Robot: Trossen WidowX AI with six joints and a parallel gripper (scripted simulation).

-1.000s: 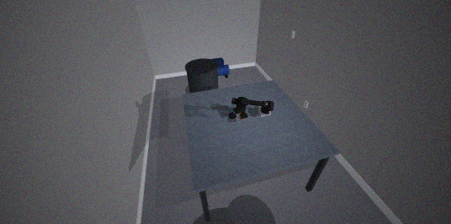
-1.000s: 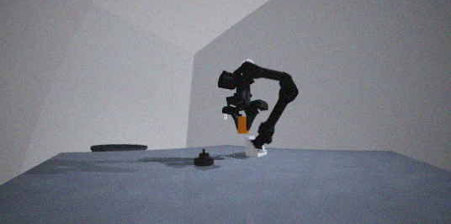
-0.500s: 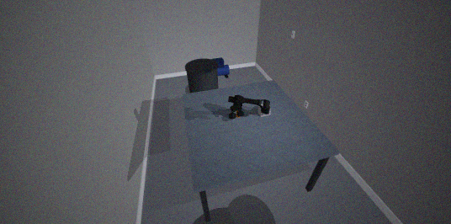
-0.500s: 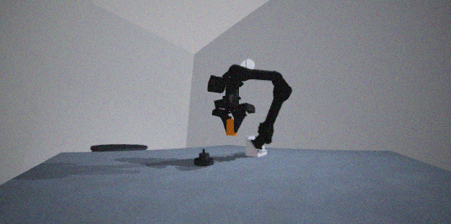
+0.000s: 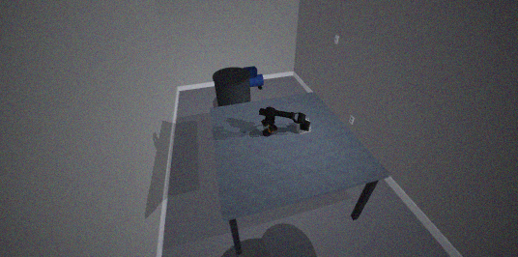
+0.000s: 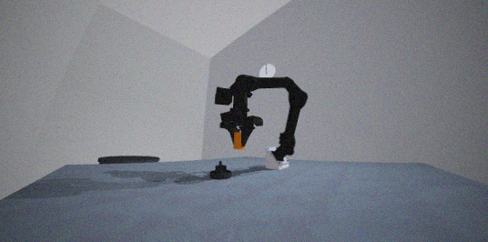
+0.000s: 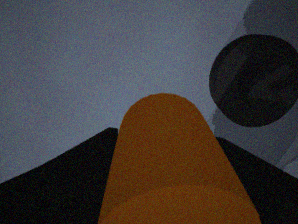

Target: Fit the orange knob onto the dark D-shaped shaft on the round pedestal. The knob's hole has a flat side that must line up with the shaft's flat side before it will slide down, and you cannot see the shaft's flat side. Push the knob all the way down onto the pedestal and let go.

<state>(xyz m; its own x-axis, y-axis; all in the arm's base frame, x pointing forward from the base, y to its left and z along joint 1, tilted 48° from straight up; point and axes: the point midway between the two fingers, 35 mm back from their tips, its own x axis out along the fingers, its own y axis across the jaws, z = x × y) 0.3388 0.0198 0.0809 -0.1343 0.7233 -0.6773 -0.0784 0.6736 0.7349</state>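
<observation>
The dark round pedestal lies 20 mm ahead of my gripper tip, 90 mm to the right of it and 90 mm below it. From my gripper tip the other things lie so: orange knob: 20 mm above.
</observation>
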